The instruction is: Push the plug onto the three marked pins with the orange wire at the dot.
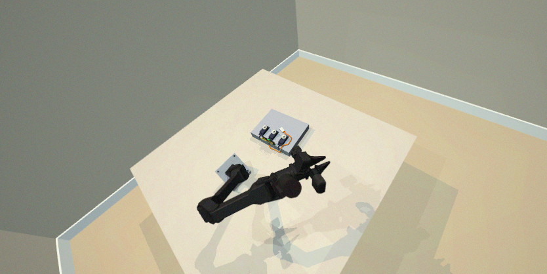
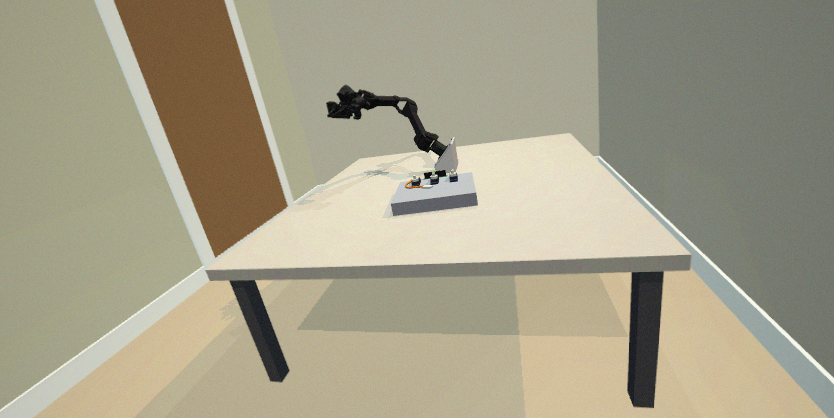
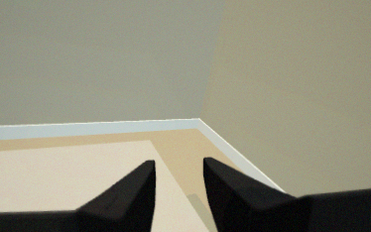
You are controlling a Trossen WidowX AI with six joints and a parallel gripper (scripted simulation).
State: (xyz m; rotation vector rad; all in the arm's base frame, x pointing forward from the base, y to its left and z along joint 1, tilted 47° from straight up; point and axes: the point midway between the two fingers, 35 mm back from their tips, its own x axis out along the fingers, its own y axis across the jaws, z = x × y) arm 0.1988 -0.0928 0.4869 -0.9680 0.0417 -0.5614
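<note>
Right now the green band is 410 mm to the left of my gripper tip, 280 mm below it and 70 mm ahead of it. The rest, counted from my gripper tip: dot: 400 mm to the left, 280 mm below, 70 mm ahead; grey holder: 420 mm to the left, 330 mm below, 230 mm ahead; servo: 420 mm to the left, 310 mm below, 120 mm ahead.
</note>
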